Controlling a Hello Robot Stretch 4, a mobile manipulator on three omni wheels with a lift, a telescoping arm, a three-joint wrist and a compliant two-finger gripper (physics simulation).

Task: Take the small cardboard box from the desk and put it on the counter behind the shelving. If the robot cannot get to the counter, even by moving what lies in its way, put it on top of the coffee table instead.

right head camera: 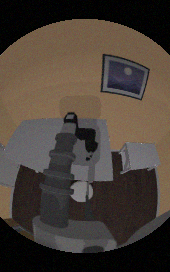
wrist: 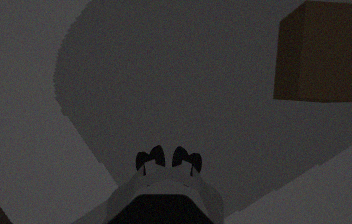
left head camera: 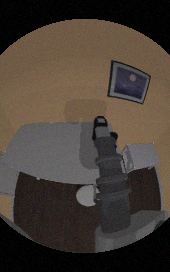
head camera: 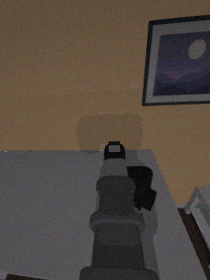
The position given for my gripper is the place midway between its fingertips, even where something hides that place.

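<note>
My gripper (wrist: pixel 169 158). Grey desk (head camera: pixel 55 191), also in the right head camera view (right head camera: pixel 34 138) and the wrist view (wrist: pixel 91 91). Low coffee table (right head camera: pixel 138 155), and in the left head camera view (left head camera: pixel 139 155). Framed moon picture (right head camera: pixel 119 75), left head camera view too (left head camera: pixel 126 82).
</note>
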